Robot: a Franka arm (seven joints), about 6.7 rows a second.
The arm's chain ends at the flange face. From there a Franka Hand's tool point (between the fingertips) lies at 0.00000 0.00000 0.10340 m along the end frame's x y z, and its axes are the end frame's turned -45 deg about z.
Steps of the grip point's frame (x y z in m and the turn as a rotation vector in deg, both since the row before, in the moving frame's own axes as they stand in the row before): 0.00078 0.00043 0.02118 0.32 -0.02 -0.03; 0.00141 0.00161 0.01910 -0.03 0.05 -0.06; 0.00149 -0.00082 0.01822 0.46 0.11 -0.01; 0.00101 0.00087 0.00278 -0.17 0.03 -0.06; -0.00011 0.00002 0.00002 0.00 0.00 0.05
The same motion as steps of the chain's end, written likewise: 0.00129 0.00014 0.02118 0.21 -0.24 -0.03; 0.00203 0.00017 0.01910 0.01 0.06 -0.06; 0.00092 -0.00091 0.01822 0.40 -0.25 -0.01; 0.00107 -0.00028 0.00278 -0.10 0.14 -0.06; -0.00006 0.00009 0.00002 0.00 0.00 0.05
